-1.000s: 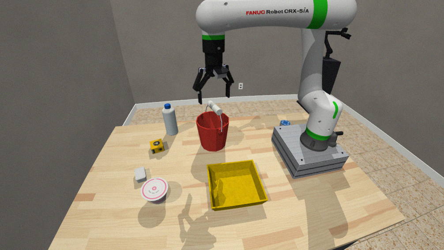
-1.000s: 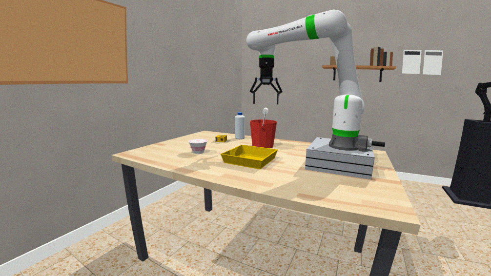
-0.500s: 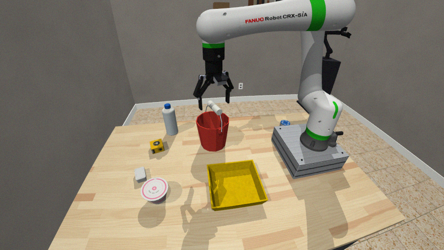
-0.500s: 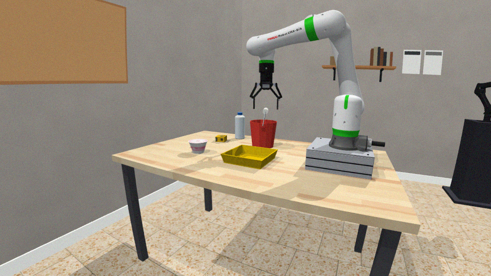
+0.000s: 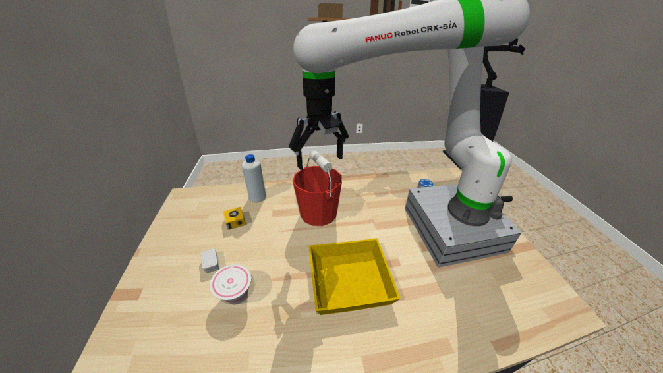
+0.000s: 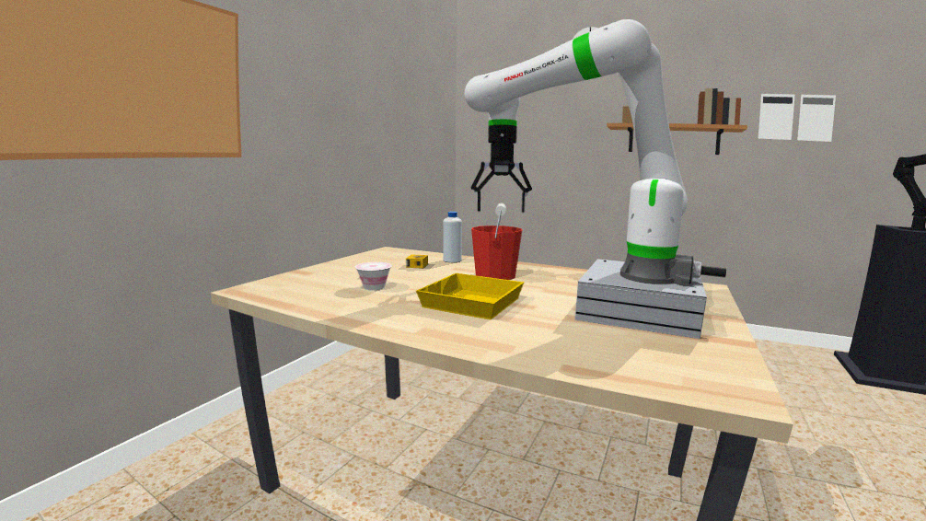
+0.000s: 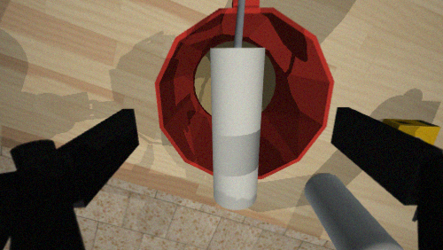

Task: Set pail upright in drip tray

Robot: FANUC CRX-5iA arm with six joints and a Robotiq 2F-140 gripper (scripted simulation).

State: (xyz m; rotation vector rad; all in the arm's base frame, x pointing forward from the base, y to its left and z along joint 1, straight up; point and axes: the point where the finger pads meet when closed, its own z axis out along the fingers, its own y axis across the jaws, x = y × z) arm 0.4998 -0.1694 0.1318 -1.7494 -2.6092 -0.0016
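Right now the pail handle is 30 mm below my hand. From my hand the other things lie so: yellow drip tray 60 mm behind, 310 mm to the left, 220 mm below; then red pail 10 mm ahead, 90 mm below; then white bottle 260 mm ahead, 130 mm to the right, 140 mm below.
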